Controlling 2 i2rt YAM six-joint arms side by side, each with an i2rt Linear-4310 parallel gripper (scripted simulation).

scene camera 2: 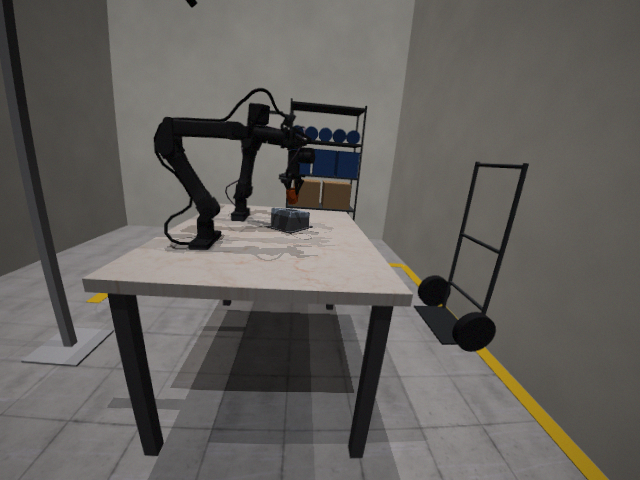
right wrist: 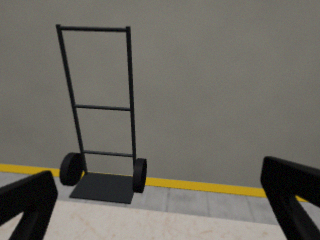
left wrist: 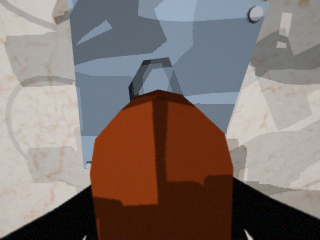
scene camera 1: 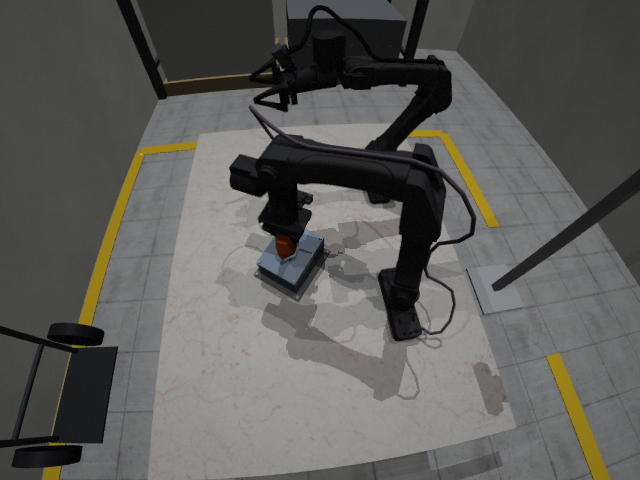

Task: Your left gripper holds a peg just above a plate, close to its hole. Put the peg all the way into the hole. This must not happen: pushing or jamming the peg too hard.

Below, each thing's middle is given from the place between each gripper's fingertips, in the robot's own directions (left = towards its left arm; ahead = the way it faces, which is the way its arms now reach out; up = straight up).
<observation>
The blue-grey plate (scene camera 1: 293,267) is 2 cm to the right of my left hand and 10 cm below it. The rest, counted from my left hand: orange peg (left wrist: 160,161) 2 cm below.
Now: the orange peg 280 mm to the left of my right hand (scene camera 1: 251,89), 250 mm below it and 70 mm behind it. Also, from my right hand: blue-grey plate 330 mm below, 260 mm to the left, 70 mm behind.
</observation>
